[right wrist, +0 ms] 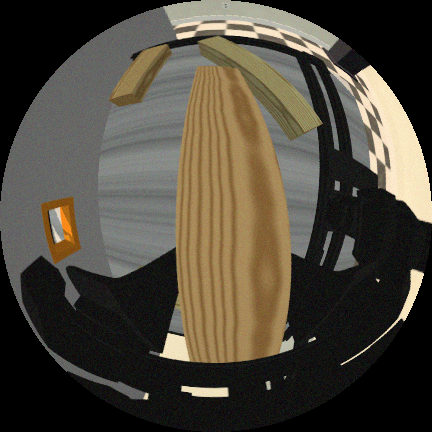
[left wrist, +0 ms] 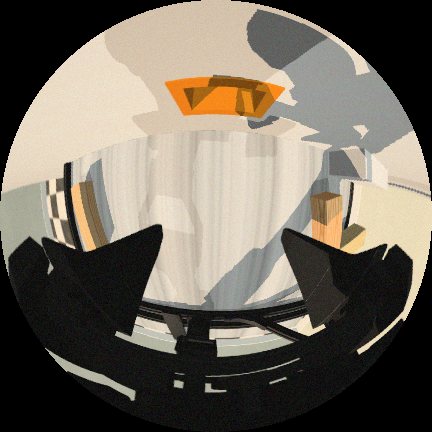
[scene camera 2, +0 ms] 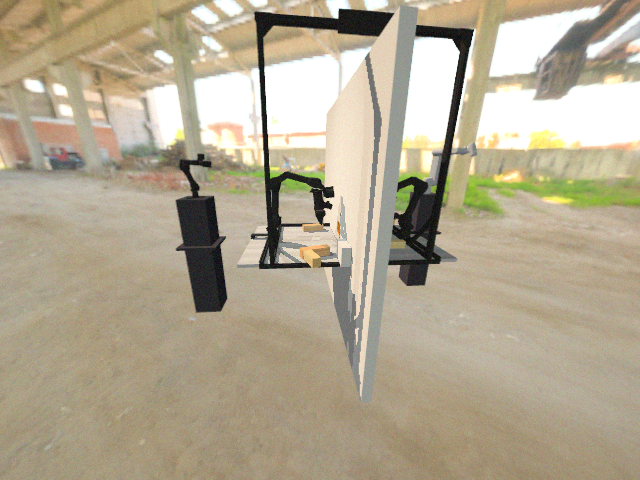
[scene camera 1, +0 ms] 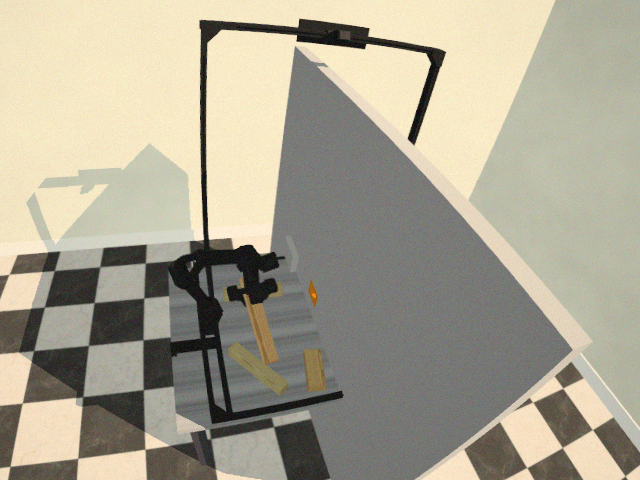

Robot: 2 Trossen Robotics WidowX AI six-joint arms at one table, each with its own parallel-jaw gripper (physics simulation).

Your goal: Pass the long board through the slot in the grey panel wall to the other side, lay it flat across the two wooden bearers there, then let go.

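Frame: origin at the left arm's base, x ahead, y left, z up, level; millimetres.
Where they show: left gripper, fingertip midpoint: [left wrist: 224,232] [scene camera 2: 320,222]; right gripper, fingertip midpoint: [right wrist: 227,250] [scene camera 1: 253,304]; left arm's base, link origin: [left wrist: 198,322]; right arm's base, link origin: [right wrist: 337,211] [scene camera 2: 404,236] [scene camera 1: 208,328].
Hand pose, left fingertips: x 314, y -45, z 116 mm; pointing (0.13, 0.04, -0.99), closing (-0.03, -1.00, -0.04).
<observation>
Each offset is from my left fingertips to the top centre of the thing. "pt": to the spot under its first point.
The long board [scene camera 1: 263,333] [right wrist: 232,200] is held in my right gripper [scene camera 1: 253,297], which is shut on it near one end. The board runs roughly along the grey panel wall [scene camera 1: 387,258] [scene camera 2: 356,129] [right wrist: 55,125], beside it and out of the slot. The orange-rimmed slot @(pt dx +161, dy -33, dz -34 mm) [scene camera 1: 312,287] [left wrist: 220,110] [right wrist: 76,240] shows nothing in it. My left gripper [scene camera 2: 320,222] [left wrist: 224,232] is open and empty on the other side, above the table. The two bearers there, one @(dx -29, dy +293, dz -91 mm) [scene camera 2: 312,227] [left wrist: 85,212] and the other @(dx -55, dy -219, dz -85 mm) [scene camera 2: 323,250] [left wrist: 326,232], lie far apart, one at each side in the left wrist view.
On the right arm's side, a pale block @(dx +448, dy +254, dz -91 mm) [scene camera 1: 258,367] [right wrist: 272,87] lies diagonally near the board's far end, a short block @(dx +242, dy +299, dz -97 mm) [scene camera 1: 314,369] [right wrist: 137,77] lies near the wall, and another pale block @(pt dx +284, dy -91, dz -91 mm) [scene camera 1: 279,289] lies beneath the gripper. A pale block @(dx -79, dy -317, dz -85 mm) [scene camera 2: 311,258] [left wrist: 355,237] adjoins one bearer.
</observation>
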